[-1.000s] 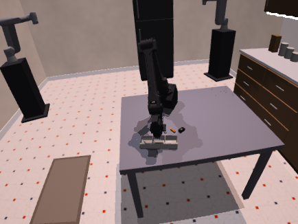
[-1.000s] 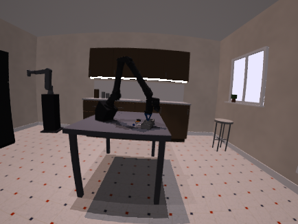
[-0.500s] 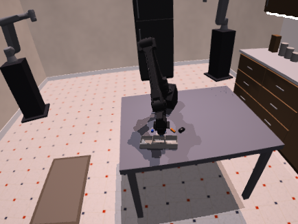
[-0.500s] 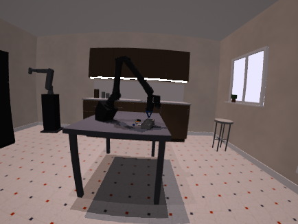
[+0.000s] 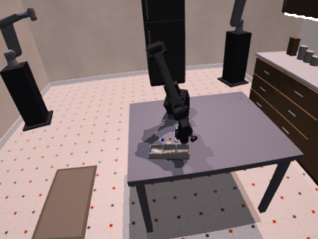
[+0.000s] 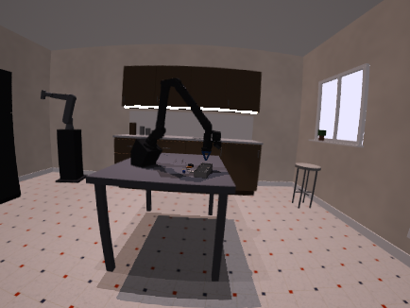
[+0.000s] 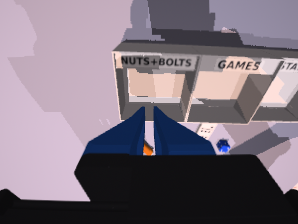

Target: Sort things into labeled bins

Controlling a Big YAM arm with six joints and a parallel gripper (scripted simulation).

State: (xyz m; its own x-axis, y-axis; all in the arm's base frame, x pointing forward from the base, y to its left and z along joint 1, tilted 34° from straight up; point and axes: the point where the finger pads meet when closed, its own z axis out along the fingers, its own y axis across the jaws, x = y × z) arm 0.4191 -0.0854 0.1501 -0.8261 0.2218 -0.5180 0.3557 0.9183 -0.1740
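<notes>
The small brass nut lies 17 cm behind my hand, 8 cm below it and 2 cm to the right of it. Also, from my hand: black cube (13 cm to the left, 10 cm behind, 7 cm below); white domino (12 cm behind, 8 cm below, 6 cm to the right); orange cylinder (12 cm behind, 8 cm below, 6 cm to the left).
</notes>
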